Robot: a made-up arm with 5 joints.
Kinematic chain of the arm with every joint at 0, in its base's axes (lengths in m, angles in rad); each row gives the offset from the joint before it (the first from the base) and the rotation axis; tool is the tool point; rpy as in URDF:
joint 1: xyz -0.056 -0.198 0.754 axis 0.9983 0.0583 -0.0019
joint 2: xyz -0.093 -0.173 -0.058 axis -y
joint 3: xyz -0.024 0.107 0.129 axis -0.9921 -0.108 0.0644
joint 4: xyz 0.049 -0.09 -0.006 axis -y
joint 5: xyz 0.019 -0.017 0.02 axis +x
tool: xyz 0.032 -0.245 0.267 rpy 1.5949 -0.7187 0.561
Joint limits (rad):
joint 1: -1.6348..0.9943
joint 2: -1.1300..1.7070
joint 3: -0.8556..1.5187
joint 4: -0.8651..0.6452
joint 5: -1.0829..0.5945
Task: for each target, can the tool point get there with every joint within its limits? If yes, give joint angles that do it. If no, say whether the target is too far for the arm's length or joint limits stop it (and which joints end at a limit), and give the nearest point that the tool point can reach.
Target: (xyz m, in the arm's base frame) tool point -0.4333 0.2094 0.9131
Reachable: yes | joints -1.2961 0.4459 0.7939 0.1836 -0.1482
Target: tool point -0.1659 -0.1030 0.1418
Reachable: no: joint limits stop it (at a limit: joint 1, joint 2, joint 3, joint 4) | nearest point -0.1426 -0.1592 0.2424 | short by 0.118 m
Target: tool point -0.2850 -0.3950 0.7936
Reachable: no: joint limits stop it (at a limit: joint 3, joint 4, joint 5) | nearest point -0.3654 -0.5502 0.8259 | short by 0.178 m
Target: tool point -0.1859 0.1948 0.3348
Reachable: no: joint limits stop it (at a limit: joint 1, joint 3) | nearest point -0.1843 0.1365 0.4567 | short by 0.135 m
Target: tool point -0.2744 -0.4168 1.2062
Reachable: yes | joints 0.4314 0.6710 1.0362 -0.6723 -0.1553
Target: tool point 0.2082 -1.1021 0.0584
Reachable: no: too far | nearest point 0.0735 -0.6207 0.4285 | short by 0.622 m
